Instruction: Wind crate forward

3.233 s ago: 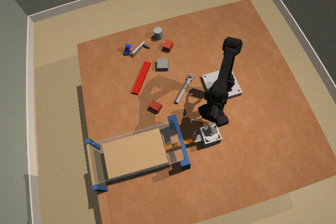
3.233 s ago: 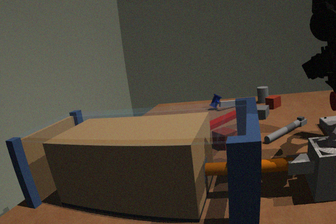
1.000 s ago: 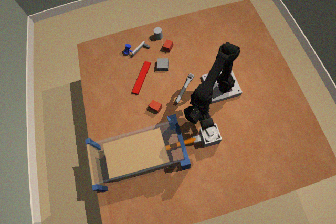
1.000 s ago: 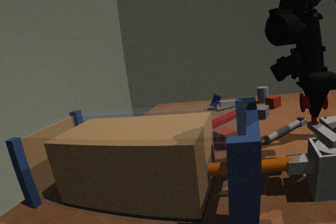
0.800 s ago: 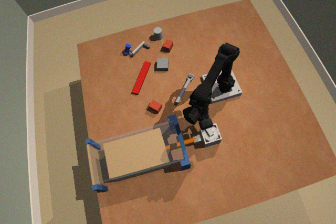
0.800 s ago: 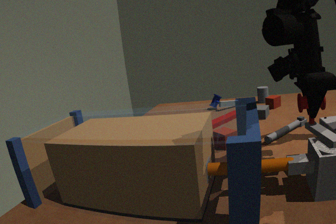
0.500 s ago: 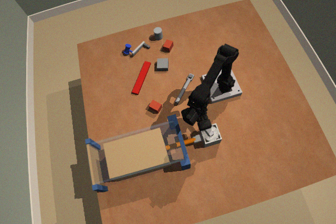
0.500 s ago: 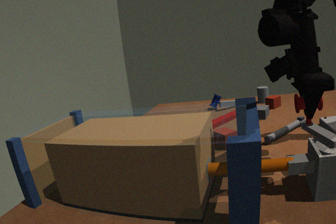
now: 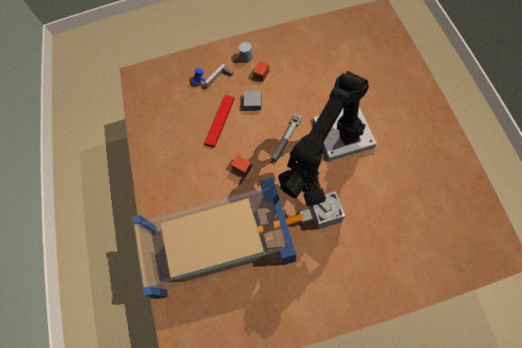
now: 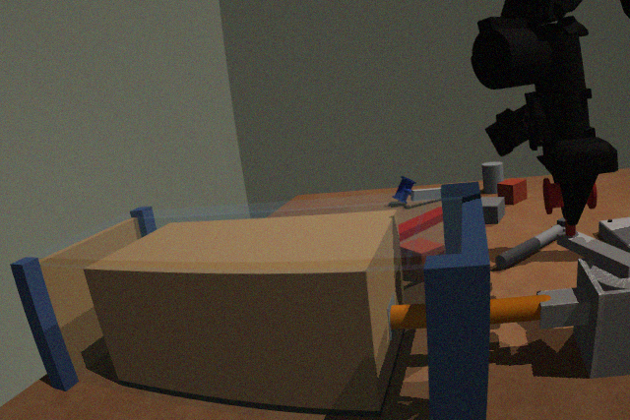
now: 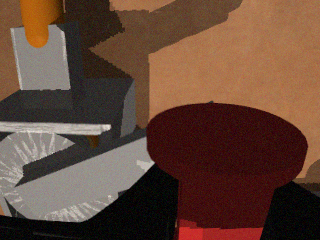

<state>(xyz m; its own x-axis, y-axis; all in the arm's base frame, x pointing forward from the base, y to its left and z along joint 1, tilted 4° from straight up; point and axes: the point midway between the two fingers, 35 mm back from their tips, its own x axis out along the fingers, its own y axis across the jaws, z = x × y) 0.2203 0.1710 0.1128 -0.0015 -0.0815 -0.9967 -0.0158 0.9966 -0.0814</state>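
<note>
Now: the winch handle 30 mm to the left of my gripper tip, 20 mm behind it and 10 mm below it. From my gripper tip the other things lie so: red knob: 20 mm above; then grey winch: 80 mm to the left, 80 mm below, 60 mm behind; then blue frame: 110 mm ahead, 90 mm to the left, 10 mm below.
</note>
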